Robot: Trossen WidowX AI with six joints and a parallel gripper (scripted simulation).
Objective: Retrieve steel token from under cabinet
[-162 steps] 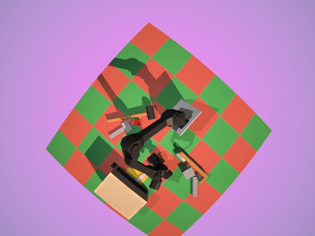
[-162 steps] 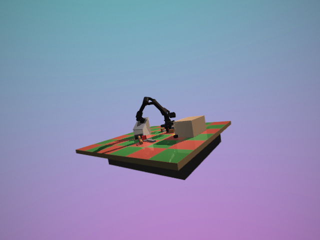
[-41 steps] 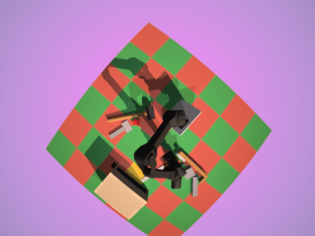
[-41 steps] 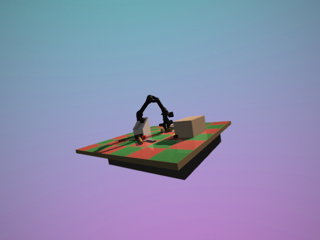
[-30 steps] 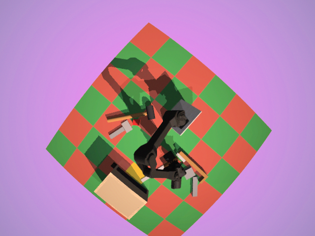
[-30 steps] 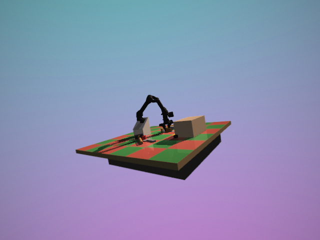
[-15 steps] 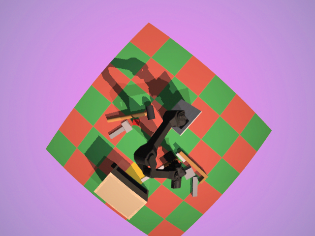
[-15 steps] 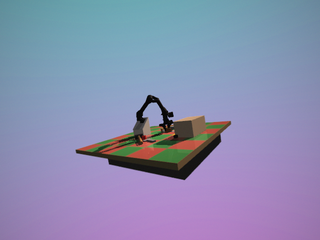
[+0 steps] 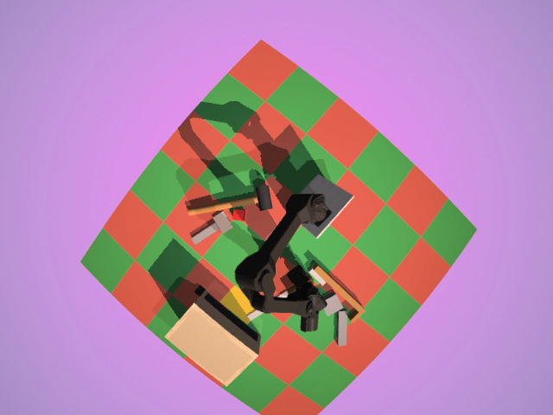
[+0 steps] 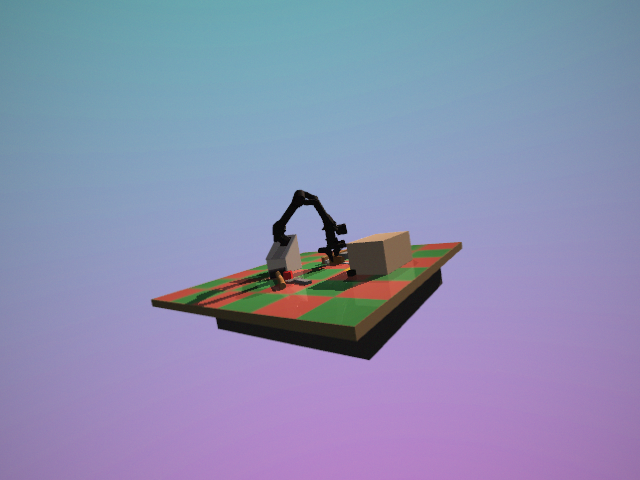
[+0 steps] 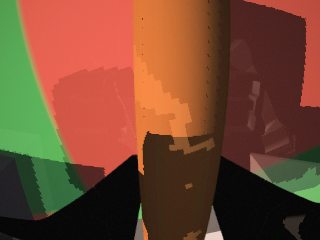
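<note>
My gripper tip is 50 mm past the pale bar and 20 mm to the right of it. From my gripper tip the other things lie so: grey block: 140 mm to the left, 10 mm behind, 10 mm above; then grey bar: 260 mm to the left, 30 mm ahead; then red cube: 370 mm to the right, 20 mm behind, 10 mm above.
</note>
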